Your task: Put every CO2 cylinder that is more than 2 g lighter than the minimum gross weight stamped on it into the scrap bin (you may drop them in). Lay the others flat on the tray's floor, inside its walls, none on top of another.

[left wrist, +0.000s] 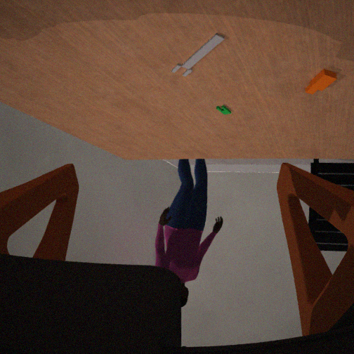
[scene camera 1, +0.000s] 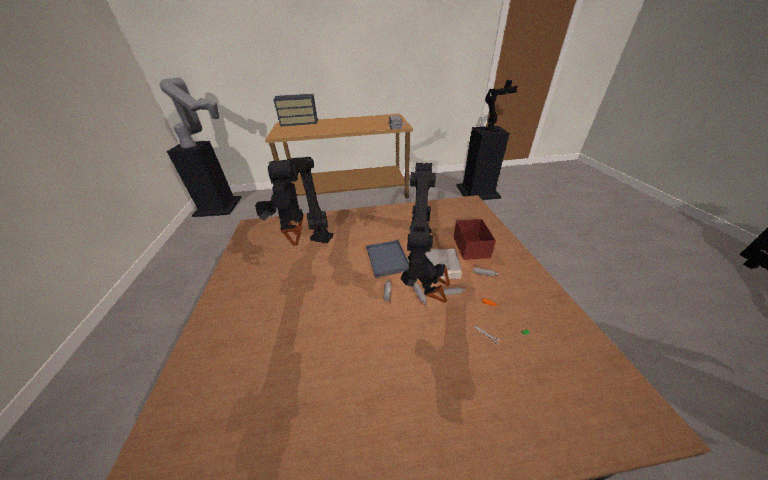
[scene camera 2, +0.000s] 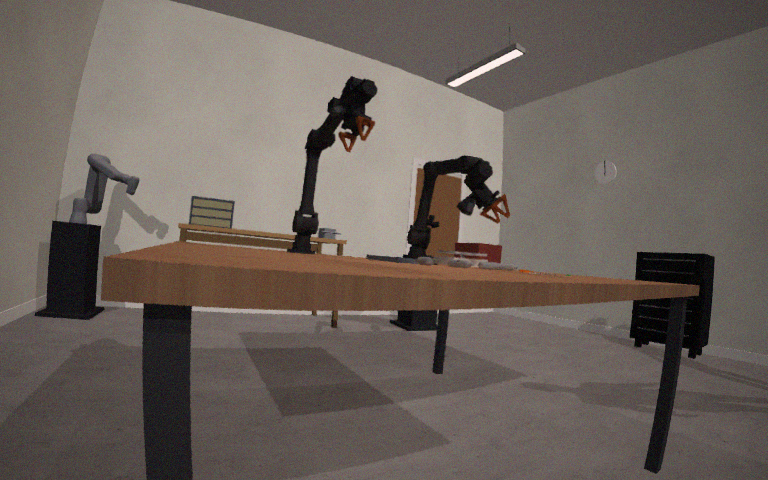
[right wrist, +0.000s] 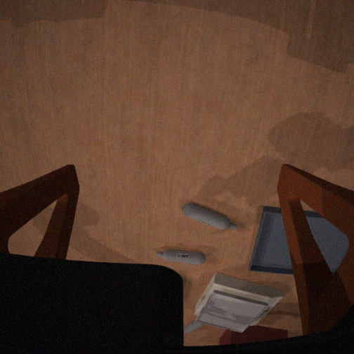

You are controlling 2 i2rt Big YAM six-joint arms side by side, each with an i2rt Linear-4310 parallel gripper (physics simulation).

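Frame: origin at the left arm's base, x back, y right, z up, level; millimetres.
Seen in the pictures: left gripper, fingertip midpoint: [scene camera 1: 447,293] [scene camera 2: 503,219]; right gripper, fingertip midpoint: [scene camera 1: 296,240] [scene camera 2: 355,146]; right arm's base, origin of the base link: [scene camera 1: 322,237].
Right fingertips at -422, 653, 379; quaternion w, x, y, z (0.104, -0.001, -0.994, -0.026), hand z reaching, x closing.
Note:
Pixels of each thing's middle, then the offset from my right fingertips to it, as dx, dy, dz. "pt": a spot on its surface instead.
- blue-grey tray, body centre: [scene camera 2: 399,259] [scene camera 1: 387,257] +222, -393, -369
- white scale, surface spot: [scene camera 1: 450,261] pt +50, -674, -318
- dark red scrap bin, body centre: [scene camera 2: 477,255] [scene camera 1: 473,238] +188, -873, -319
- orange object, body centre: [scene camera 1: 489,302] -190, -758, -375
- small green piece, body centre: [scene camera 1: 525,332] -359, -816, -377
- grey caliper-like tool, body centre: [scene camera 1: 486,334] -326, -662, -378
Several grey CO2 cylinders lie on the table: one [scene camera 1: 387,290] [right wrist: 207,216] near the blue-grey tray [scene camera 1: 387,258] [right wrist: 274,242], one [scene camera 1: 419,293] [right wrist: 183,256] beside the left arm's wrist, one [scene camera 1: 454,290] [right wrist: 192,326] in front of the white scale [scene camera 1: 450,261] [right wrist: 235,306], and one [scene camera 1: 485,271] below the dark red scrap bin [scene camera 1: 474,242] [scene camera 2: 478,252] [right wrist: 255,334]. Small label print is unreadable. No cylinder shows in the tray. My left gripper [scene camera 1: 445,286] [scene camera 2: 499,212] [left wrist: 177,174] is open and empty above the table. My right gripper [scene camera 1: 293,234] [scene camera 2: 356,144] [right wrist: 177,175] is open and empty, high up.
An orange object [scene camera 1: 489,302] [left wrist: 321,81], a small green piece [scene camera 1: 525,332] [left wrist: 224,109] and a grey caliper-like tool [scene camera 1: 487,335] [left wrist: 202,52] lie towards the right of the table in scene camera 1. A person [left wrist: 185,240] stands beyond the table edge in the left wrist view.

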